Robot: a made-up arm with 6 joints.
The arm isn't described. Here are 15 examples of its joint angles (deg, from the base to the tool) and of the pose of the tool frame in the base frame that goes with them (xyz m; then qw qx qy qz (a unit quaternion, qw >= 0)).
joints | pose
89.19 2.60 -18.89 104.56 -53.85 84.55 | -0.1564 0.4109 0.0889 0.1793 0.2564 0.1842 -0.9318
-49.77 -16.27 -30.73 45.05 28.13 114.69 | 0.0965 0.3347 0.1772 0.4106 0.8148 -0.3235 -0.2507
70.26 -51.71 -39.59 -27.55 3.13 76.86 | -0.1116 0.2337 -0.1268 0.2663 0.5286 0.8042 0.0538
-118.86 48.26 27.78 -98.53 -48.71 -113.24 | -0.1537 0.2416 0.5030 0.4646 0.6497 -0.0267 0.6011
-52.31 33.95 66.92 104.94 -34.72 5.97 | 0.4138 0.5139 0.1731 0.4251 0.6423 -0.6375 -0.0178
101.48 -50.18 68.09 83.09 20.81 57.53 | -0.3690 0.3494 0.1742 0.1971 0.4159 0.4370 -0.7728
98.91 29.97 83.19 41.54 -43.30 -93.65 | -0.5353 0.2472 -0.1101 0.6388 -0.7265 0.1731 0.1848
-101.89 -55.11 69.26 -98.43 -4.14 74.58 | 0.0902 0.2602 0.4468 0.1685 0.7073 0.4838 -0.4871
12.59 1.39 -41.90 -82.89 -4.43 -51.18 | 0.2237 0.2467 -0.1867 0.7111 -0.3323 -0.2181 0.5799
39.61 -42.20 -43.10 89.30 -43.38 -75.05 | -0.0921 0.3025 0.1027 0.4718 -0.2770 0.7165 0.4328
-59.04 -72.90 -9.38 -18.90 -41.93 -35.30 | 0.3893 0.2492 0.2747 0.1961 -0.5712 -0.4246 0.6746
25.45 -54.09 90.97 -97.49 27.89 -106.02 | 0.1823 0.2766 -0.0741 0.2826 -0.2853 -0.6973 -0.5937
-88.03 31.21 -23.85 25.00 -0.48 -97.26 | 0.2123 0.4074 0.2172 0.8320 -0.3465 -0.1236 -0.4152
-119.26 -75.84 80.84 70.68 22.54 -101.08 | 0.3376 0.3695 0.4268 0.4557 -0.3380 -0.8197 -0.0790
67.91 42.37 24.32 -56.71 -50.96 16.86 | -0.1493 0.2156 -0.1137 0.7373 -0.0763 0.4472 0.5006
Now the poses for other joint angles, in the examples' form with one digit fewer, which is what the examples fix.
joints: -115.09 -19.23 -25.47 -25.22 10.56 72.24
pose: 0.066 0.239 0.420 0.621 0.145 -0.563 0.526
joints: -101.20 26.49 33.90 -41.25 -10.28 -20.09
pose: 0.228 0.226 0.467 0.227 -0.316 -0.854 -0.347
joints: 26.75 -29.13 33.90 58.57 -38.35 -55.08
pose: -0.147 0.336 -0.247 0.967 -0.070 0.077 0.232
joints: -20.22 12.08 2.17 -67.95 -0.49 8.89
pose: 0.294 0.244 0.019 0.824 -0.239 -0.398 0.325
